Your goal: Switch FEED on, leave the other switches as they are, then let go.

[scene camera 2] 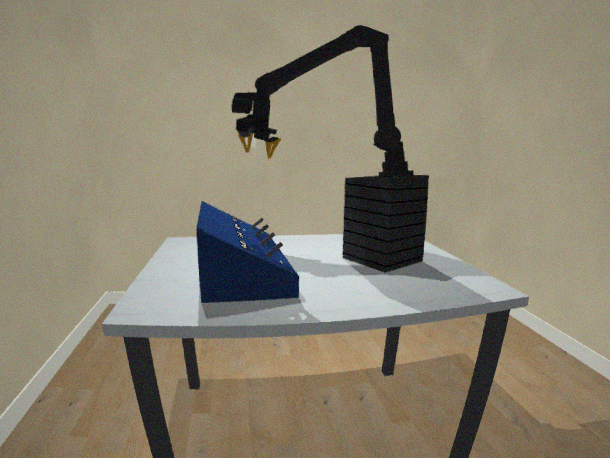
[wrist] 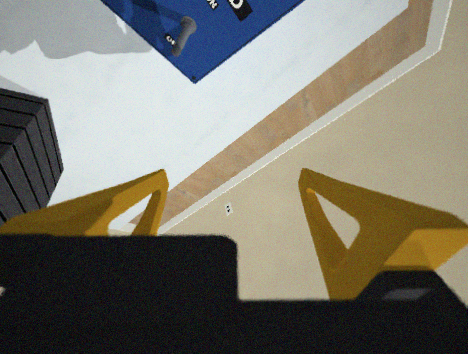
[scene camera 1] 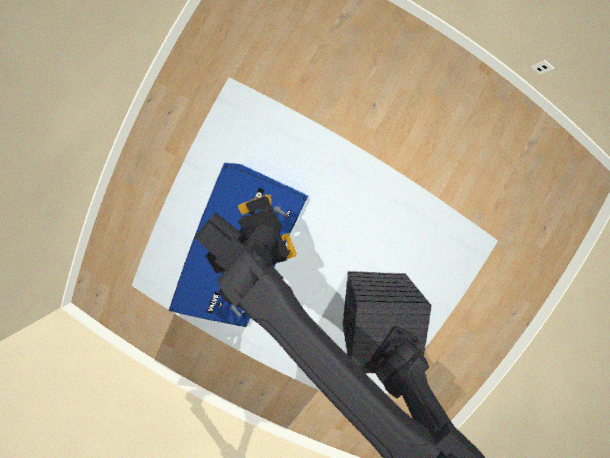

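Where they show: gripper, fingertip midpoint: point(scene camera 2: 258, 155) point(wrist: 233, 176) point(scene camera 1: 276, 215); arm's base at its link origin: point(scene camera 2: 395, 175) point(scene camera 1: 394, 349).
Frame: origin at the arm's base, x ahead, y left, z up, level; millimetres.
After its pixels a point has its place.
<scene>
The blue switch panel point(scene camera 1: 220, 200) {x 617, y -92, z -121 mm} point(scene camera 2: 240, 275) {x 513, y 297, z -225 mm} point(wrist: 200, 65) {x 442, y -190, z -215 mm} stands on the table with its sloped face up. The grey FEED lever point(scene camera 1: 281, 210) {x 454, y -145, z -179 mm} point(scene camera 2: 258, 223) {x 448, y -134, z -182 mm} point(wrist: 185, 35) {x 458, y -139, z -180 mm} is near one end of the panel. An OFF mark shows beside it in the wrist view; I cannot tell surely which way it is thrown. The FEED label is partly hidden by my gripper in scene camera 1 and cut off in the wrist view. My gripper point(scene camera 1: 272, 225) {x 448, y -168, z 56 mm} point(scene camera 2: 258, 155) {x 448, y -168, z 56 mm} point(wrist: 233, 176) {x 448, y -168, z 56 mm} is open and empty, high above the panel. The arm hides the middle switches in scene camera 1.
The VALVE lever point(scene camera 1: 236, 311) {x 423, y 217, z -179 mm} point(scene camera 2: 275, 249) {x 420, y 225, z -181 mm} is at the panel's other end, with other levers between it and FEED. The dark ribbed block point(scene camera 1: 387, 315) {x 74, y -71, z -12 mm} point(scene camera 2: 385, 225) {x 75, y 110, z -146 mm} point(wrist: 25, 150) {x 134, y -75, z -176 mm} carries the arm's base on the white table point(scene camera 1: 380, 200) {x 194, y -320, z -295 mm} point(scene camera 2: 350, 320) {x 273, y 432, z -296 mm} point(wrist: 125, 115) {x 227, y -175, z -294 mm}.
</scene>
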